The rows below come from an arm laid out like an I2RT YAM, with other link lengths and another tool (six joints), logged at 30 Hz.
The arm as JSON. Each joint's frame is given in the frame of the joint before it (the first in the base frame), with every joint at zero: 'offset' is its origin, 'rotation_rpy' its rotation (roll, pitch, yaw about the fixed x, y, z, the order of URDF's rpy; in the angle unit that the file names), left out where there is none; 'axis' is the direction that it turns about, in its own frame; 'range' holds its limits. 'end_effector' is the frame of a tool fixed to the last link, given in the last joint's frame.
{
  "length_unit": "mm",
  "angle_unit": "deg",
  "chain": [
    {
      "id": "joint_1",
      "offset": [
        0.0,
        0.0,
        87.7
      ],
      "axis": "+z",
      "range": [
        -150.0,
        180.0
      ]
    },
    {
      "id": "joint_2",
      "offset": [
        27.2,
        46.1,
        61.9
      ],
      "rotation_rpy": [
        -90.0,
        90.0,
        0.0
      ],
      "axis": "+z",
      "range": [
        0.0,
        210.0
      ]
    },
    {
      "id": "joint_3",
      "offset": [
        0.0,
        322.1,
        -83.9
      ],
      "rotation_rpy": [
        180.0,
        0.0,
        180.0
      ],
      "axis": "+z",
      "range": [
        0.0,
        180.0
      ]
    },
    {
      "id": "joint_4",
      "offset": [
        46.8,
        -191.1,
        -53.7
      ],
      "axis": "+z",
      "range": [
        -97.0,
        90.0
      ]
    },
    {
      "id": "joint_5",
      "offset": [
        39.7,
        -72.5,
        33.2
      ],
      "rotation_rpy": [
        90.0,
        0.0,
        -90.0
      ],
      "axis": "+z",
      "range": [
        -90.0,
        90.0
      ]
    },
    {
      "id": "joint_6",
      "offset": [
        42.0,
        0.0,
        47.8
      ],
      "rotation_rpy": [
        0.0,
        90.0,
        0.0
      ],
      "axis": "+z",
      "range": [
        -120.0,
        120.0
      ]
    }
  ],
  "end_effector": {
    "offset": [
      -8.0,
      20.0,
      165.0
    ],
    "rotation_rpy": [
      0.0,
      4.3,
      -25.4
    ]
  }
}
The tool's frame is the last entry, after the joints.
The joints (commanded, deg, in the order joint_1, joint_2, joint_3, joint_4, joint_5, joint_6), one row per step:
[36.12, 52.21, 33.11, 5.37, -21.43, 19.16]
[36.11, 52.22, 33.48, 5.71, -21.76, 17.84]
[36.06, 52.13, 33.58, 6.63, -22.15, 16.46]
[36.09, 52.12, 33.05, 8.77, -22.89, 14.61]
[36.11, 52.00, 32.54, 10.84, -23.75, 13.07]
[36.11, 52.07, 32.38, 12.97, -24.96, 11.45]
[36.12, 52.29, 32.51, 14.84, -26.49, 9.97]
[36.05, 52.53, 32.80, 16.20, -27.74, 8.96]
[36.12, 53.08, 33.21, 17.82, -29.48, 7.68]
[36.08, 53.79, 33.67, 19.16, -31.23, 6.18]
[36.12, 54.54, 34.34, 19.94, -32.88, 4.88]
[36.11, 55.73, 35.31, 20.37, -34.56, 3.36]
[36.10, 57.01, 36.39, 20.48, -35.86, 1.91]
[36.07, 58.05, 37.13, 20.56, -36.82, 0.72]
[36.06, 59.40, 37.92, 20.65, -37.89, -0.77]
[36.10, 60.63, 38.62, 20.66, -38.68, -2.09]
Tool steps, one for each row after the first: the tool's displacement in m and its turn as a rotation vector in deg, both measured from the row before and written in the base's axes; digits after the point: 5 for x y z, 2 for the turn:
[0.00038, 0.00126, 0.00485, -0.20, -1.62, 0.60]
[0.00036, 0.00125, 0.00583, 0.02, -2.00, 0.61]
[-0.00032, 0.00263, 0.00624, 0.13, -2.79, 1.09]
[-0.00125, 0.00249, 0.00655, 0.34, -2.59, 1.10]
[-0.00158, 0.00359, 0.00886, 0.46, -2.84, 1.40]
[-0.00244, 0.00438, 0.00929, 0.48, -2.65, 1.67]
[-0.00173, 0.00328, 0.00791, 0.45, -1.99, 1.24]
[-0.00287, 0.00525, 0.00869, 0.39, -2.30, 1.86]
[-0.00224, 0.00494, 0.00703, 0.08, -2.23, 1.74]
[-0.00234, 0.00493, 0.00581, -0.06, -1.76, 1.70]
[-0.00081, 0.00573, 0.00453, -0.40, -1.59, 1.67]
[0.00070, 0.00529, 0.00341, -0.52, -1.30, 1.29]
[0.00092, 0.00400, 0.00157, -0.49, -0.95, 0.93]
[0.00157, 0.00495, 0.00053, -0.69, -1.04, 1.07]
[0.00181, 0.00440, -0.00010, -0.65, -0.84, 0.85]

